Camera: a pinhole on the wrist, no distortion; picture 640 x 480 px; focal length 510.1 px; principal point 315.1 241.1 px. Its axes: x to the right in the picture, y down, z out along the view. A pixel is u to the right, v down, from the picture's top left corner.
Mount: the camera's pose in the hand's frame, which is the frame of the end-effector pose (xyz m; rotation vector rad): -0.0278 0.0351 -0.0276 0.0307 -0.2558 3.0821
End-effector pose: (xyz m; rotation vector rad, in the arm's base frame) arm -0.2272 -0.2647 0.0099 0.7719 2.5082 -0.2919
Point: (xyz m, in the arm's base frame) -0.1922 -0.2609 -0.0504
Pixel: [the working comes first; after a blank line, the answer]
In the camera's frame: -0.0338 -0.0085 0.0924

128.2 194.2
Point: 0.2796 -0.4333 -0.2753
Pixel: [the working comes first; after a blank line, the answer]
In the camera's frame: 0.2854 -0.2059 0.4949

609.3 28.9
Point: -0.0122 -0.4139 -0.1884
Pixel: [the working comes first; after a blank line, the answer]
In the camera's frame: 0.1003 -0.0280 0.3300

470.2 197.8
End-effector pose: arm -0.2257 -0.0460 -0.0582 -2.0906 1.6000 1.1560
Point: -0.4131 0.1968 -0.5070
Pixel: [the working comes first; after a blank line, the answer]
In the camera's frame: -0.1598 -0.0359 0.5571

168.8 208.2
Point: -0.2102 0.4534 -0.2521
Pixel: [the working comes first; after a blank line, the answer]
In the camera's frame: 0.1733 0.2040 0.4979

492.6 450.2
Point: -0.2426 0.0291 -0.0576
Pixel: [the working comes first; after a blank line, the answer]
In the camera's frame: 0.0254 0.0336 0.0880

462.2 436.2
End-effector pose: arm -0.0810 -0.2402 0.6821 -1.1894 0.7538 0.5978
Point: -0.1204 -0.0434 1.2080
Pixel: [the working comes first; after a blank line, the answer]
In the camera's frame: 0.3987 0.2287 0.3403

outside the picture
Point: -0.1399 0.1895 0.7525
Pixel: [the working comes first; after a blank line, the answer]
In the camera's frame: 0.0685 -0.1542 0.4210

398.1 54.3
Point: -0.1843 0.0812 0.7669
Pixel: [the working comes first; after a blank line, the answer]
In the camera's frame: 0.1069 -0.1295 0.3123

489.8 29.6
